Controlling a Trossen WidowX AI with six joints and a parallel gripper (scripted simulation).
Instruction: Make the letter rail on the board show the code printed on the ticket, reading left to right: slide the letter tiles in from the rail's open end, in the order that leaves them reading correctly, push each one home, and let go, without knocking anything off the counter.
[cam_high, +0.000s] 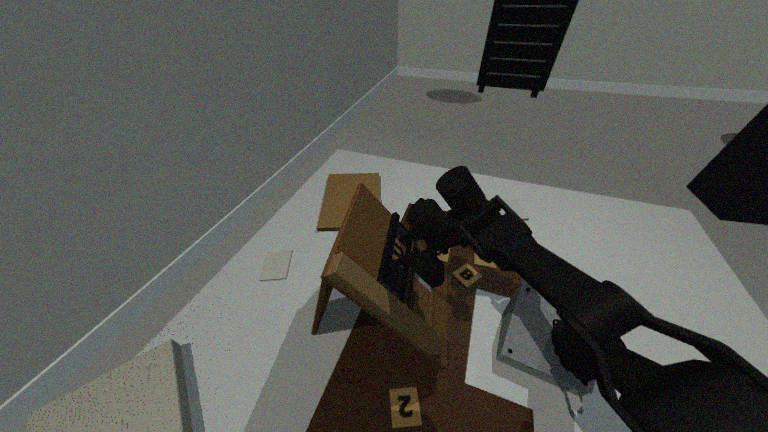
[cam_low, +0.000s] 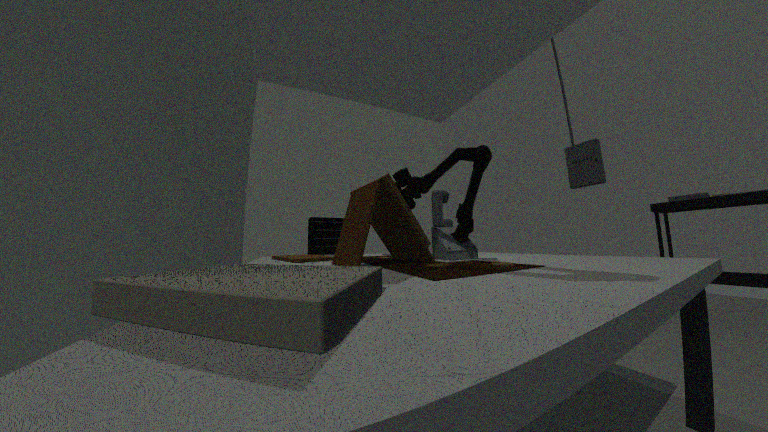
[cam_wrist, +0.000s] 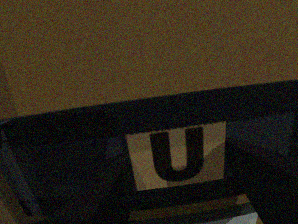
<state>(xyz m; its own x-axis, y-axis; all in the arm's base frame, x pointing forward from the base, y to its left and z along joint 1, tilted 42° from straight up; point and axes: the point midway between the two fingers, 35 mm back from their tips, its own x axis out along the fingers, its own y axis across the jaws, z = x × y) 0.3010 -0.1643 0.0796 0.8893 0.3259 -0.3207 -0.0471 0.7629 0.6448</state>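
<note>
Right now my gripper tip is 60 mm past the white ticket, 30 mm to the left of it and 80 mm above it. Round my gripper tip: brown mat 150 mm behind, 40 mm to the left, 180 mm below; then flat tan panel 230 mm ahead, 340 mm to the right, 170 mm below.
</note>
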